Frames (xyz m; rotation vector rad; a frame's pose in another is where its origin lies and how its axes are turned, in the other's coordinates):
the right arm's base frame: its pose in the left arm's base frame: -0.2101 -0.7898 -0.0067 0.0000 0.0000 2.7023
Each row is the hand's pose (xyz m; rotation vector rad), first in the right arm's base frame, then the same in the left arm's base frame.
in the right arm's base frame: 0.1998 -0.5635 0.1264 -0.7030 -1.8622 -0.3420
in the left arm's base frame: -0.1513 -0.1948 0.1197 1.8940 -1.2426 1.3246
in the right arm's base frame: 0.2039 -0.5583 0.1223 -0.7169 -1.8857 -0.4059
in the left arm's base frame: -0.1572 -0.1978 0.1156 1.8826 -1.2414 1.2526
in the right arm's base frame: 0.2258 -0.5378 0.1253 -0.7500 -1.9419 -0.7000
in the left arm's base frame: -0.1857 -0.2070 0.1186 1.7961 -1.1979 0.9785
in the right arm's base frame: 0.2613 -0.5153 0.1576 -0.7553 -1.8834 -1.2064
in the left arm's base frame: -0.2274 -0.2123 0.1509 1.5556 -1.0666 0.6371
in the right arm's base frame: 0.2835 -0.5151 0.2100 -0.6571 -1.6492 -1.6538
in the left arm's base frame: -0.2476 -0.2030 0.2033 1.2614 -0.8608 0.4513
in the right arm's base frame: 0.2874 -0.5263 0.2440 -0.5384 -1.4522 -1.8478
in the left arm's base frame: -0.2464 -0.1912 0.2373 1.0897 -0.7057 0.4169
